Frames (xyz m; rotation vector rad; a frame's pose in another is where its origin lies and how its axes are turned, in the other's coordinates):
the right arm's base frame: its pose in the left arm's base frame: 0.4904 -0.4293 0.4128 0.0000 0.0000 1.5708
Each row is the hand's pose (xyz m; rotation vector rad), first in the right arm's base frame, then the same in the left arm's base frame.
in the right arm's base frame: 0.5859 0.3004 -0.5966 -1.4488 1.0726 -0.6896
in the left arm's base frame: 0.1900 0.1566 -0.1838 -1.7530 -0.2616 0.4500
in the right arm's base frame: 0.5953 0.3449 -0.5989 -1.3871 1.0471 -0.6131
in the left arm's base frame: 0.1455 0.1660 -0.1861 -1.7140 -0.2394 0.5534
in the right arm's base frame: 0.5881 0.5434 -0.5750 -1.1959 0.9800 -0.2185
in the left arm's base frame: -0.0530 0.1588 -0.1622 -1.6264 -0.1614 1.0148
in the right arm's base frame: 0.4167 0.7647 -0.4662 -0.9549 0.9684 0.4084
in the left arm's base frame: -0.2743 -0.0126 -0.0534 -1.5766 0.0111 1.6890
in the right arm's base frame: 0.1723 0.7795 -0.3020 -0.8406 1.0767 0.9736
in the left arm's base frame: -0.2891 -0.2570 0.1108 -1.7105 0.2106 2.2134
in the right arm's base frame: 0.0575 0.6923 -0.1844 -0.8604 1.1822 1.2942
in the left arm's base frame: -0.2019 -0.3718 0.2284 -1.9157 0.3018 2.4518
